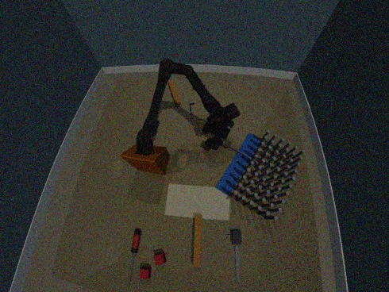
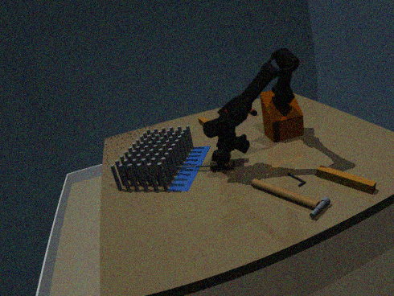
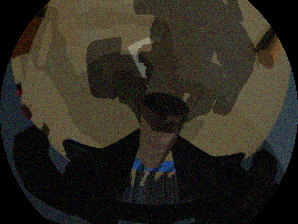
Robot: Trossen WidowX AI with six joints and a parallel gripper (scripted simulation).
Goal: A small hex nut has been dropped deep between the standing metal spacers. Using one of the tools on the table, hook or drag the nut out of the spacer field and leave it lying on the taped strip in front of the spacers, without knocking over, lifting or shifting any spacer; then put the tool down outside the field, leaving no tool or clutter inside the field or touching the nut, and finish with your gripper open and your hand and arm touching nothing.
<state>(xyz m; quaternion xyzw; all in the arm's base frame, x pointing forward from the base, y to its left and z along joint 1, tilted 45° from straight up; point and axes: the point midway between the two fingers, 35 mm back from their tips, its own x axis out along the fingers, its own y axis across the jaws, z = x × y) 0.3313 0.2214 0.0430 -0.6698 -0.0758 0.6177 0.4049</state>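
Right now the hook tool is 90 mm ahead of my gripper tip and 40 mm to the right of it. From my gripper tip the other things lie so: blue taped strip (110 mm ahead, 90 mm to the right, 10 mm below); hex key (220 mm to the left, 220 mm behind, 10 mm below).
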